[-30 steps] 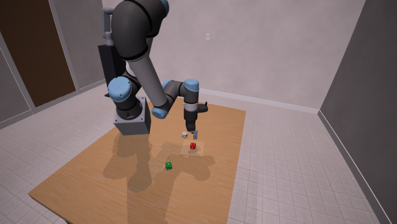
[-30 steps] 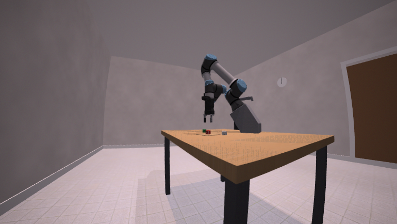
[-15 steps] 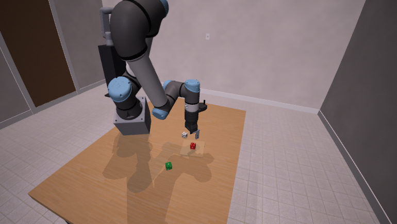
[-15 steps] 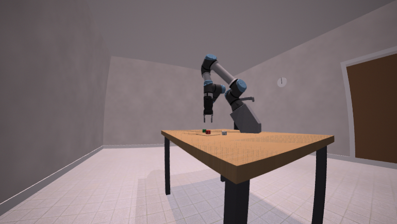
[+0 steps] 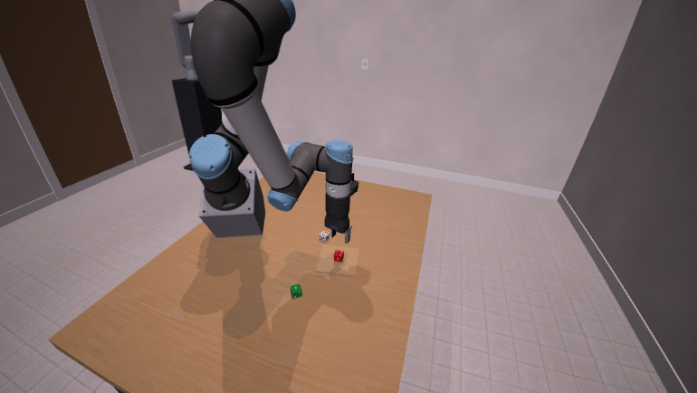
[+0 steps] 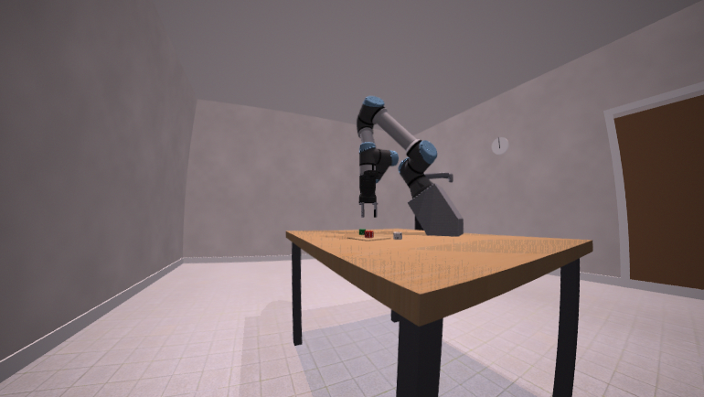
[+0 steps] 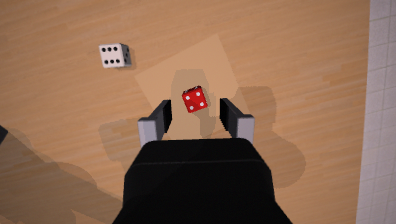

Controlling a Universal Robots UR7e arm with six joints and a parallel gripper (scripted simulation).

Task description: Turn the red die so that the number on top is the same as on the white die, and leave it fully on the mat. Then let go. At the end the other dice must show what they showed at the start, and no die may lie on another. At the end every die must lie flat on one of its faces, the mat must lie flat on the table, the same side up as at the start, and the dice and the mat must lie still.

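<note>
Now: hand 90 mm above the red die. From my hand the other things lie so: white die: 100 mm behind, 80 mm to the left, 100 mm below; green die: 70 mm behind, 200 mm to the right, 100 mm below; tan mat: 110 mm below.
</note>
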